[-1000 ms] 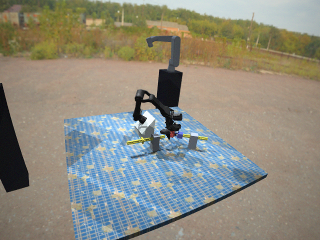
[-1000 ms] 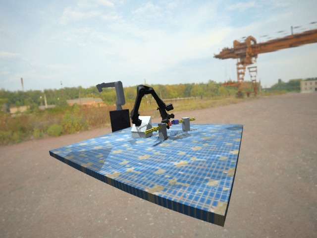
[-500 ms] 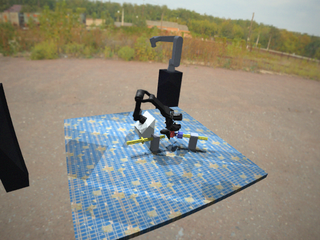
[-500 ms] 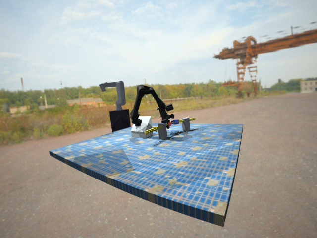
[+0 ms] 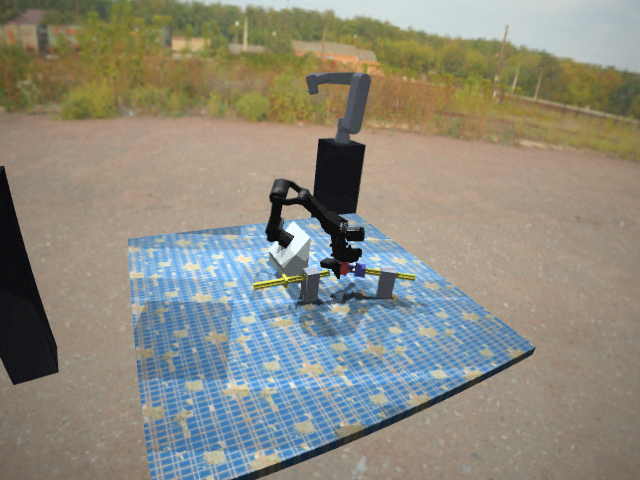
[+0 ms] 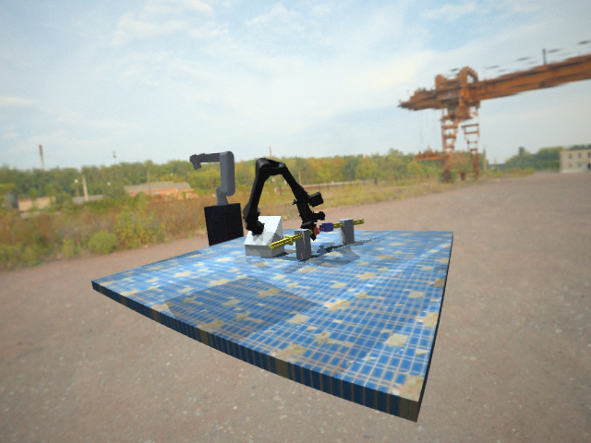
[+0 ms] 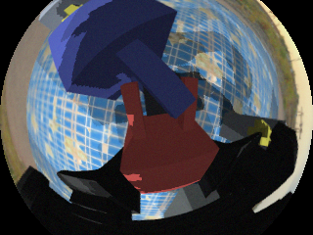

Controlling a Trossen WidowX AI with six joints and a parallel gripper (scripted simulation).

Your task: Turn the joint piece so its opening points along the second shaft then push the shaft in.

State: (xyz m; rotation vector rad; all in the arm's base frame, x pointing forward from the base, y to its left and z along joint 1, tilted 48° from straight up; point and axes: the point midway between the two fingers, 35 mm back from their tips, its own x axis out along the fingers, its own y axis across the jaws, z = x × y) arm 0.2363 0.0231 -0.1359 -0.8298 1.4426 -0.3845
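Right now my gripper tip is 40 mm below the red square joint piece.
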